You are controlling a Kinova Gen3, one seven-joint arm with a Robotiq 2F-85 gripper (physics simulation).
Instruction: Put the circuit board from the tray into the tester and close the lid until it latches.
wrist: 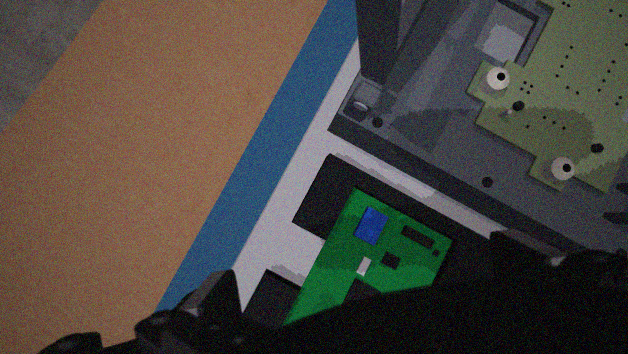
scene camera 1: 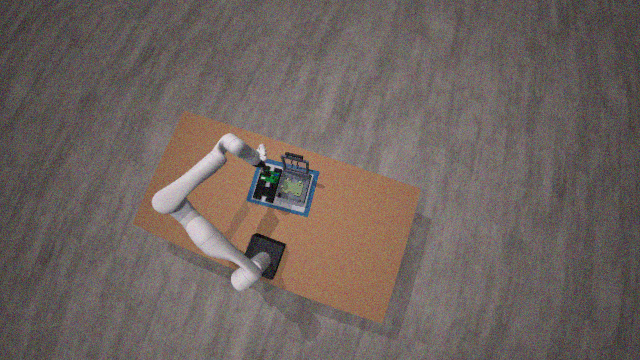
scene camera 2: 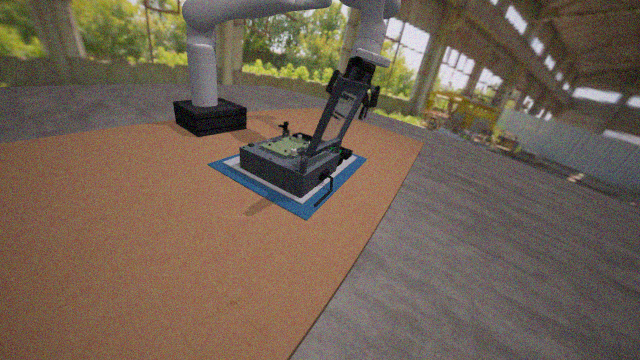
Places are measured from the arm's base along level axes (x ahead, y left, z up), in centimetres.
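Pixels of known places: gripper, fingertip midpoint: [wrist: 363,279] [scene camera 1: 267,166] [scene camera 2: 345,115]; arm's base, origin of the base link: [scene camera 1: 262,260] [scene camera 2: 205,103].
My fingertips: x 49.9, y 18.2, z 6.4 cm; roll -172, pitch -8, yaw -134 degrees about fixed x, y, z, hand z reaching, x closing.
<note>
For each thing: its top centre in the pictures, then the offset to it from my fingertips. "*": a spot on its surface instead. Level surfaces: height alone.
- green circuit board, middle of its top: [wrist: 366,294] [scene camera 1: 269,175] dz -12.1, dx -3.7, dy +0.7 cm
- blue mat, its level: dz -14.7 cm
- brown table, its level: dz -14.9 cm
- black lever, surface spot: [scene camera 2: 326,193] * dz -14.1, dx +9.5, dy -18.0 cm
The green circuit board [scene camera 1: 273,176] [wrist: 376,253] lies in the black tray [scene camera 1: 265,191] [wrist: 323,200], left of the tester. In the wrist view its lower part is hidden by my gripper's body. The grey tester [scene camera 1: 293,189] [scene camera 2: 283,166] [wrist: 418,140] has a pale green bed, and its lid [scene camera 1: 294,161] [scene camera 2: 333,114] stands tilted open. My gripper [scene camera 1: 266,171] [scene camera 2: 351,100] is open and empty. It hangs just above the board's far end, beside the raised lid.
Tray and tester stand on a white plate on a blue mat [scene camera 1: 283,208] [scene camera 2: 293,208] [wrist: 277,140] on the brown table [scene camera 1: 354,232]. The black robot base [scene camera 1: 266,248] [scene camera 2: 209,116] is at the table's near edge. A black lever [scene camera 2: 326,193] sticks out of the tester's side.
</note>
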